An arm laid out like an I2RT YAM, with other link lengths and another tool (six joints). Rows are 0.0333 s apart.
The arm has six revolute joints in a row. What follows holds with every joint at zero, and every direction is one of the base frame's.
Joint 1 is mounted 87.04 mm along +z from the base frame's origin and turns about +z.
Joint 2 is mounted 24.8 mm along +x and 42.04 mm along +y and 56.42 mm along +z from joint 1 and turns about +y.
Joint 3 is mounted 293.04 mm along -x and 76.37 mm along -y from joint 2 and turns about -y.
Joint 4 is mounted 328.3 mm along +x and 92.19 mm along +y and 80.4 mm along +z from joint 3 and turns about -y.
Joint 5 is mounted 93.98 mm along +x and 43.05 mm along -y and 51.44 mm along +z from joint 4 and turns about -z.
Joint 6 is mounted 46.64 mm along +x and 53.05 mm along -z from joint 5 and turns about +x.
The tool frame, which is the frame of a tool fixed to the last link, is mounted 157 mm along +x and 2 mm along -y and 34 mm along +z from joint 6; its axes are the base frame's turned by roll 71.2, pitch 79.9 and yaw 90 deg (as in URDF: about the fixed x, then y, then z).
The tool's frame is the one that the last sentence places.
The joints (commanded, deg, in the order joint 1, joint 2, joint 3, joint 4, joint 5, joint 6), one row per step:
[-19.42, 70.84, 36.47, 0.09, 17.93, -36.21]
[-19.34, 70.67, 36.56, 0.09, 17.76, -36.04]
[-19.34, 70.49, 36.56, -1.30, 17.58, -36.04]
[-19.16, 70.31, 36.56, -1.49, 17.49, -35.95]
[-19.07, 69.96, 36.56, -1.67, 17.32, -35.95]
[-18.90, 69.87, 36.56, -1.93, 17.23, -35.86]
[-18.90, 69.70, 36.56, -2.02, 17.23, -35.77]
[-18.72, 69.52, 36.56, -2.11, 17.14, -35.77]
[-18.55, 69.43, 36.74, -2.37, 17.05, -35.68]
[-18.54, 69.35, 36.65, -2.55, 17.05, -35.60]
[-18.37, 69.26, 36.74, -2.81, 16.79, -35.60]
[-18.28, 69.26, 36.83, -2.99, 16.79, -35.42]
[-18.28, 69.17, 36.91, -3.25, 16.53, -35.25]
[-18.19, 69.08, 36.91, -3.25, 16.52, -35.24]
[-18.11, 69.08, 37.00, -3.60, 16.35, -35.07]
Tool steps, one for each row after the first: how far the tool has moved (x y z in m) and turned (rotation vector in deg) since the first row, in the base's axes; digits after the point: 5 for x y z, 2 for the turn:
[0.00090, 0.00097, 0.00231, 0.11, -0.37, 0.13]
[-0.00214, 0.00270, -0.00251, 0.61, 0.74, 0.28]
[-0.00189, 0.00456, -0.00187, 0.72, 0.68, 0.48]
[-0.00181, 0.00599, 0.00015, 0.75, 0.49, 0.71]
[-0.00176, 0.00783, -0.00028, 0.92, 0.59, 0.90]
[-0.00203, 0.00787, 0.00075, 0.95, 0.46, 0.86]
[-0.00156, 0.00969, 0.00180, 0.97, 0.36, 1.11]
[-0.00075, 0.01127, 0.00318, 1.07, 0.29, 1.31]
[-0.00157, 0.01159, 0.00216, 1.18, 0.43, 1.27]
[-0.00087, 0.01387, 0.00253, 1.35, 0.46, 1.65]
[-0.00066, 0.01453, 0.00270, 1.49, 0.45, 1.64]
[-0.00058, 0.01538, 0.00303, 1.78, 0.39, 1.76]
[-0.00031, 0.01614, 0.00377, 1.76, 0.30, 1.86]
[-0.00028, 0.01740, 0.00311, 2.05, 0.43, 1.98]

